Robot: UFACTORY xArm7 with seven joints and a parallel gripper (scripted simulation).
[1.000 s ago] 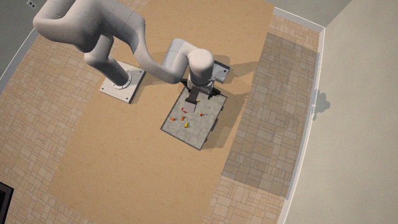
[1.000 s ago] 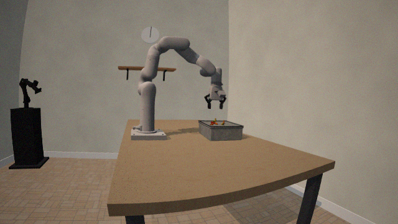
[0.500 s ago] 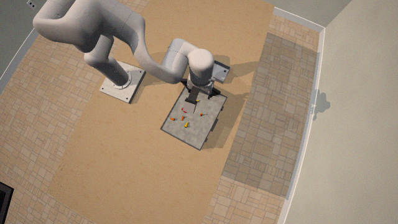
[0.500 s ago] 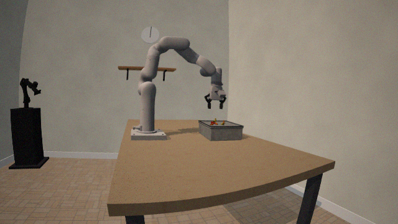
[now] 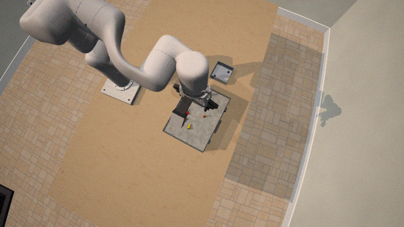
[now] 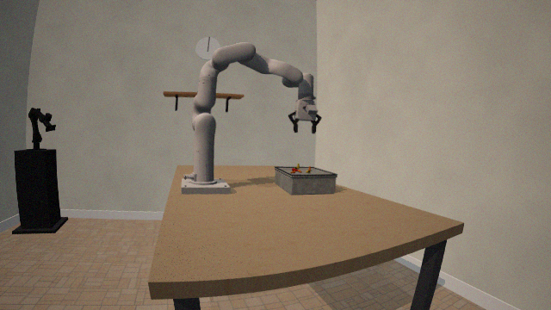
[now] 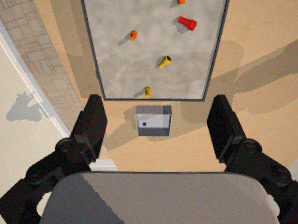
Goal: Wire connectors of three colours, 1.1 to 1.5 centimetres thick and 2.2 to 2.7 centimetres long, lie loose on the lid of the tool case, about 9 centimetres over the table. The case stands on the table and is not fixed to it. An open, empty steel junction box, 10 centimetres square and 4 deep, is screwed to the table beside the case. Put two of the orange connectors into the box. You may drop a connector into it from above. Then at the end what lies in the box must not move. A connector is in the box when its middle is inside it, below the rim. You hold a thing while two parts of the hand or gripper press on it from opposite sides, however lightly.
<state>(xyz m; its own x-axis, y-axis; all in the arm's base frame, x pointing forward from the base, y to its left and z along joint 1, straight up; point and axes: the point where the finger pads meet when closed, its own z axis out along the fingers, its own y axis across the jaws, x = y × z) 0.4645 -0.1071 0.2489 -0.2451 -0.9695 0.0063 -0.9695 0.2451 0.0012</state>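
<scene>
The tool case lies 220 mm below my hand. Also, from my hand: junction box floor: 280 mm to the left, 280 mm below, 70 mm ahead; then red connector: 190 mm below, 50 mm behind.
</scene>
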